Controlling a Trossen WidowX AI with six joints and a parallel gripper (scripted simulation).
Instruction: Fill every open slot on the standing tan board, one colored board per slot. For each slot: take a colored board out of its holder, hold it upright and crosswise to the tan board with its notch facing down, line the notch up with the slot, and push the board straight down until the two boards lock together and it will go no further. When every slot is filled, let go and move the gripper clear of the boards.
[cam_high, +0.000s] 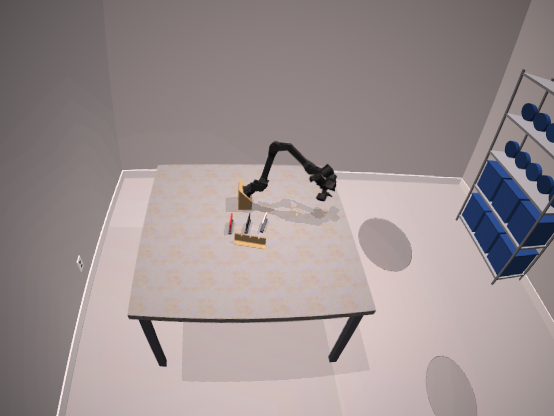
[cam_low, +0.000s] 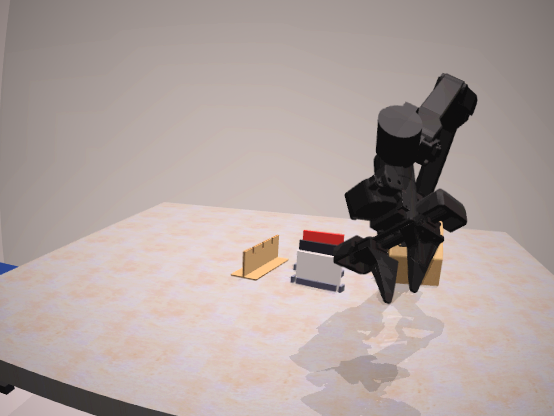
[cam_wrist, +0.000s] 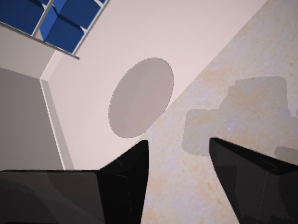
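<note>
Right now the red board is 120 mm ahead of my gripper tip, 640 mm to the right of it and 120 mm below it. From my gripper tip the other things lie so: dark navy board (120 mm ahead, 540 mm to the right, 120 mm below); then white board (120 mm ahead, 440 mm to the right, 120 mm below); then tan board (250 mm ahead, 540 mm to the right, 120 mm below).
</note>
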